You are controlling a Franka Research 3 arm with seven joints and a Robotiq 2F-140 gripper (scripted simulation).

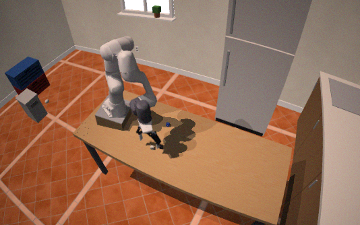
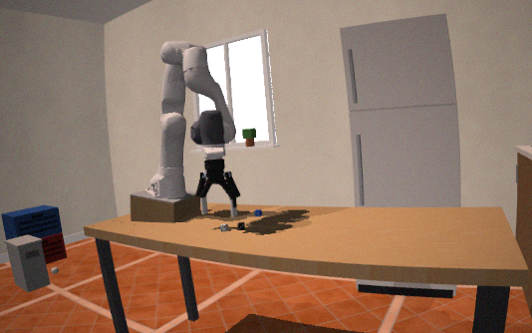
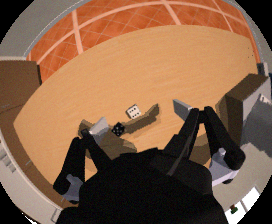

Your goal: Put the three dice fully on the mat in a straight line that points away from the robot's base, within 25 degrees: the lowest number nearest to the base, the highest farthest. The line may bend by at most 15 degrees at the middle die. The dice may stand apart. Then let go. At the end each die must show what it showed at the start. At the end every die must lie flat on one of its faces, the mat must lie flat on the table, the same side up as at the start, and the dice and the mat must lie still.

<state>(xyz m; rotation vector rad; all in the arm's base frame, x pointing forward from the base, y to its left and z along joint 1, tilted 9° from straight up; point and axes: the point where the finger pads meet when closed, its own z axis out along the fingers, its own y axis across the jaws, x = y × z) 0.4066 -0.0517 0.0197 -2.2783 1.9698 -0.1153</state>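
The blue die lies 250 mm to the left of my hand, 60 mm below it and 40 mm behind it. Also, from my hand: wood-coloured mat: 180 mm to the left, 90 mm ahead, 70 mm below.
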